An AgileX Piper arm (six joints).
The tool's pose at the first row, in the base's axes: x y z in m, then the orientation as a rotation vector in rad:
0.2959 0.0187 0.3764 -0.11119 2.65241 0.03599
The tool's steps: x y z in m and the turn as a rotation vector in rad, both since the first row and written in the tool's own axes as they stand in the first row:
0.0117 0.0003 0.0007 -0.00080 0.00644 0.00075
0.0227 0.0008 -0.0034 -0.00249 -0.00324 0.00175
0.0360 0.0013 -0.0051 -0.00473 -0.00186 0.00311
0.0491 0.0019 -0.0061 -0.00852 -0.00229 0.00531
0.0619 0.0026 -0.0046 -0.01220 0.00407 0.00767
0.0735 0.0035 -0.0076 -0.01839 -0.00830 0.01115
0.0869 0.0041 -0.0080 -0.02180 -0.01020 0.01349
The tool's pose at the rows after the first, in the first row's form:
0.2859 0.0182 0.3703 -0.11076 2.65890 0.03700
0.2743 0.0177 0.3688 -0.10955 2.64931 0.04002
0.2617 0.0172 0.3641 -0.10855 2.65079 0.04337
0.2497 0.0168 0.3588 -0.10686 2.65052 0.04914
0.2390 0.0166 0.3515 -0.10523 2.65703 0.05453
0.2273 0.0165 0.3487 -0.10212 2.64489 0.06439
0.2153 0.0161 0.3428 -0.10006 2.64312 0.06975

